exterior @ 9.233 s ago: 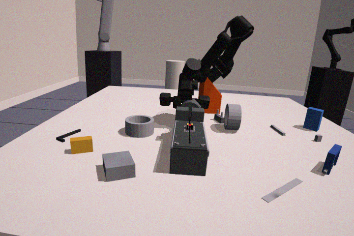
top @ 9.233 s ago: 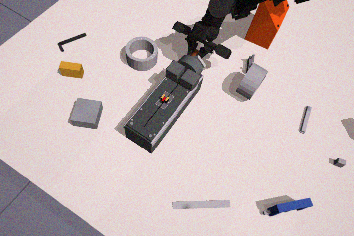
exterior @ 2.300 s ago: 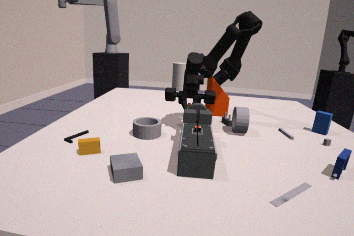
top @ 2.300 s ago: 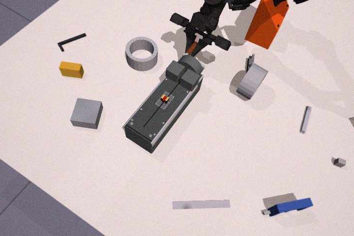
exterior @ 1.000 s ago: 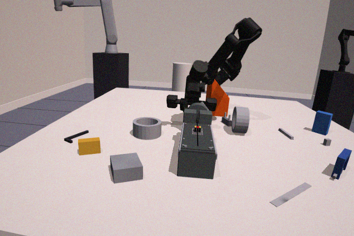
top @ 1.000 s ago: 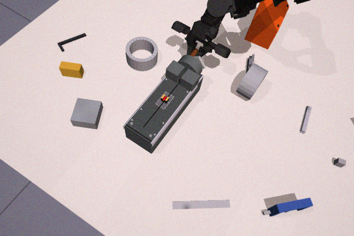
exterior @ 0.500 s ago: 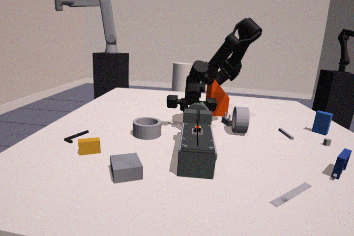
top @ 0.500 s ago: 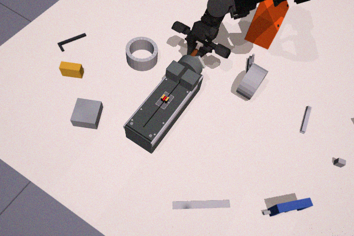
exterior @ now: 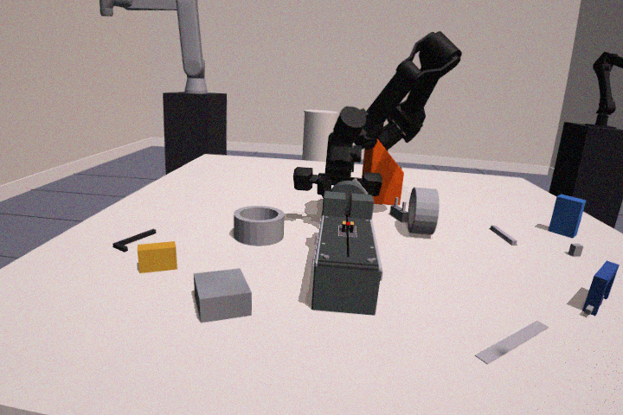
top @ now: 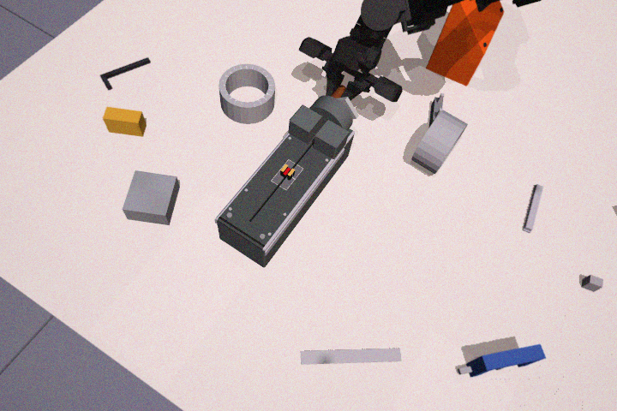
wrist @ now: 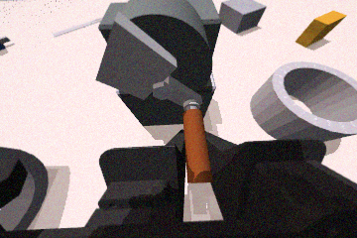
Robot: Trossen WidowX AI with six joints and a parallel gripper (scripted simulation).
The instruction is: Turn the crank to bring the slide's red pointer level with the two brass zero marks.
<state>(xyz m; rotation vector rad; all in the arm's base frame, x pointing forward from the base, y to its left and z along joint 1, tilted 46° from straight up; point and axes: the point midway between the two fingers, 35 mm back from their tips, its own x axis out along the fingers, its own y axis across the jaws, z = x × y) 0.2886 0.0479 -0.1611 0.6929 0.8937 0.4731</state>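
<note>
My gripper tip is 3 cm below the crank handle and 2 cm past it. Round my gripper tip: red pointer (17 cm ahead, 4 cm to the left, 4 cm above); then grey cube (31 cm ahead, 12 cm to the right, 2 cm below); then yellow block (26 cm to the right, 24 cm ahead, 2 cm below).
</note>
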